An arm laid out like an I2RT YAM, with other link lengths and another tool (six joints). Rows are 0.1 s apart.
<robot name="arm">
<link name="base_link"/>
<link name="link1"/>
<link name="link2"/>
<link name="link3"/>
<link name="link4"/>
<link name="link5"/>
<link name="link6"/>
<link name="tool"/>
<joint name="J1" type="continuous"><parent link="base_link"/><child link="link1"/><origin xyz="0 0 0.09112"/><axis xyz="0 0 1"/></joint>
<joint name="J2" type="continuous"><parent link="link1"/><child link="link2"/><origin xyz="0.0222 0.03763 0.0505" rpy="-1.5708 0 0"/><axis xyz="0 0 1"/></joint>
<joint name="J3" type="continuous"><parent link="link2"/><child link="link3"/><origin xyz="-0.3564 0 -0.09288" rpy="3.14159 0 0"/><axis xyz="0 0 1"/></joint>
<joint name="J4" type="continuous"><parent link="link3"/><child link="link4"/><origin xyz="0.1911 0.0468 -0.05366"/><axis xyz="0 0 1"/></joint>
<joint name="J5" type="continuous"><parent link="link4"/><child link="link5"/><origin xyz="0.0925 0.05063 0.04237" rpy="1.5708 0 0"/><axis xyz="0 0 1"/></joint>
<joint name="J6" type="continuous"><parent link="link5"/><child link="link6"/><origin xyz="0.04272 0 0.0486" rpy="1.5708 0 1.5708"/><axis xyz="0 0 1"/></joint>
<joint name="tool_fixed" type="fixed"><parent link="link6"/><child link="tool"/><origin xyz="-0.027 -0.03 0.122" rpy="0 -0.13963 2.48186"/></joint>
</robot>
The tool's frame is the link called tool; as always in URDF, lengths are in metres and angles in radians. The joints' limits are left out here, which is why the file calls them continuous.
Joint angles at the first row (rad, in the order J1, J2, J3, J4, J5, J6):
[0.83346, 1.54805, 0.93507, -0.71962, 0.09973, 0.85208]
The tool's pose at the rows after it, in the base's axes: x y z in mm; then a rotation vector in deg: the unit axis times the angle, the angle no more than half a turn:
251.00 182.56 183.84 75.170 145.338 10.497
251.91 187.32 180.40 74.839 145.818 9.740
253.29 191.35 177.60 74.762 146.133 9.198
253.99 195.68 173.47 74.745 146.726 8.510
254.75 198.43 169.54 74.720 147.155 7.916
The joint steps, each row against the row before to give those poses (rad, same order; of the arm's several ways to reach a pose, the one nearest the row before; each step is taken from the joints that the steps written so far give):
[0.00822, 0.02511, 0.01160, 0.00018, 0.00142, 0.00481]
[0.00839, 0.02031, 0.00774, 0.00153, -0.00033, 0.00347]
[0.00510, 0.01780, 0.00769, 0.00210, -0.00110, 0.00360]
[0.00503, 0.02037, 0.00568, 0.00364, -0.00533, 0.00348]
[0.00198, 0.01638, 0.00152, 0.00599, -0.00381, 0.00080]

